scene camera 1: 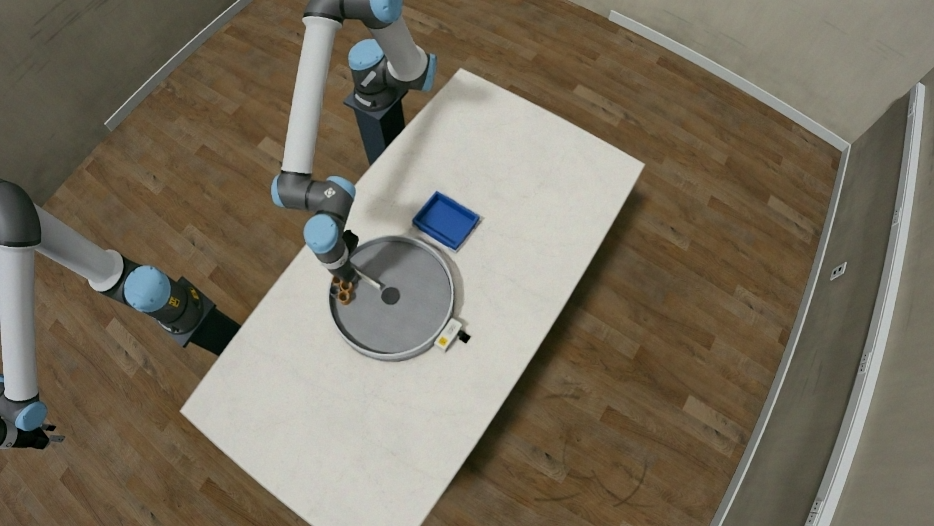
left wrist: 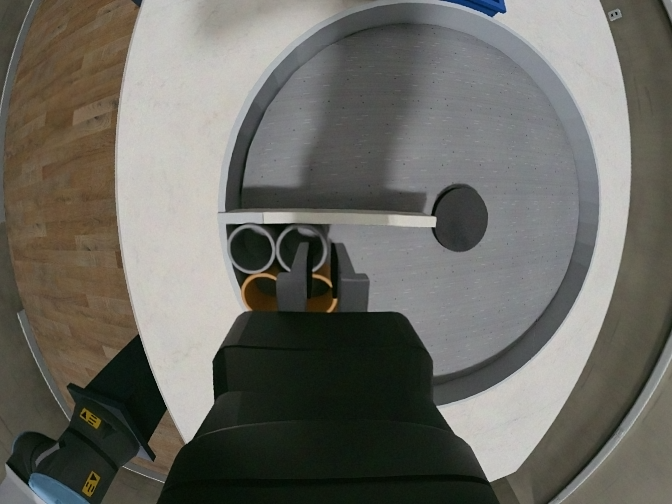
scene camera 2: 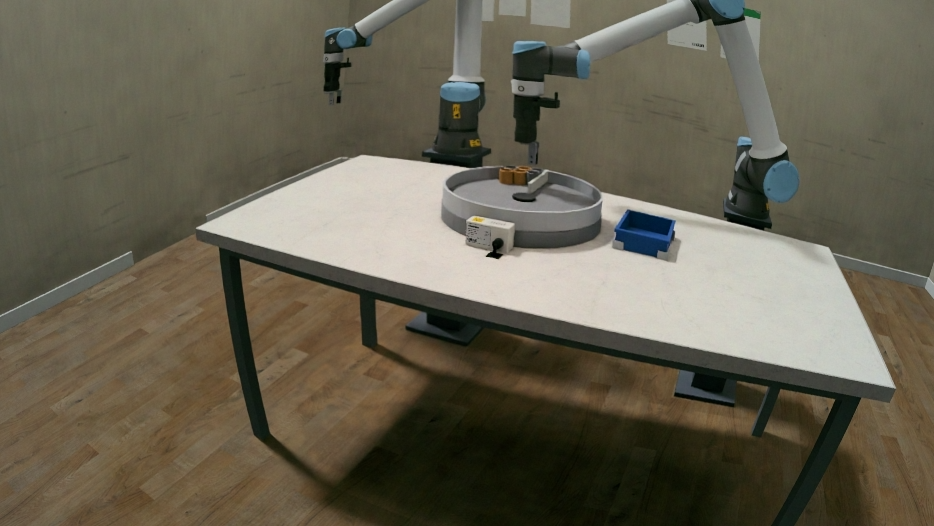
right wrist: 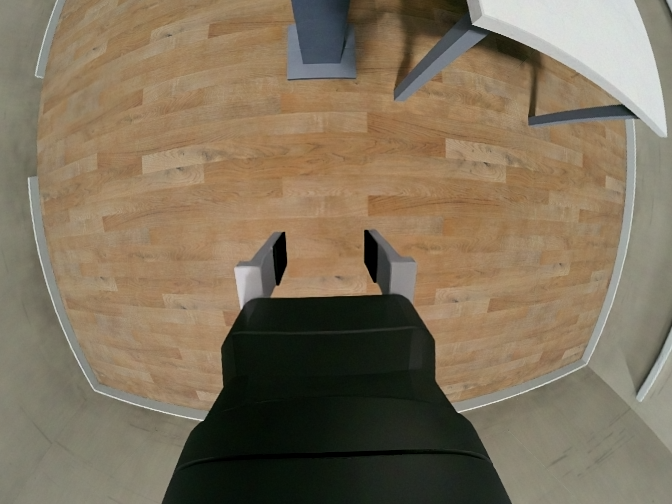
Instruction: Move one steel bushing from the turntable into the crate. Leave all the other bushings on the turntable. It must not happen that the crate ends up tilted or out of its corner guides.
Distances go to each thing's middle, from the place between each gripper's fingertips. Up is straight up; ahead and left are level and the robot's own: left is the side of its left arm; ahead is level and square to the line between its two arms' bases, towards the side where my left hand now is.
Right now my left hand [scene camera 2: 532, 163] is 13 cm short of the turntable [scene camera 2: 549, 197], 3 cm to the right of it and 8 cm above it. Round my left hand: blue crate [scene camera 1: 440, 214]: 11 cm ahead, 36 cm to the left, 11 cm below.
Now: the turntable 1110 mm to the left of my right hand, 620 mm ahead of it and 120 mm below it.
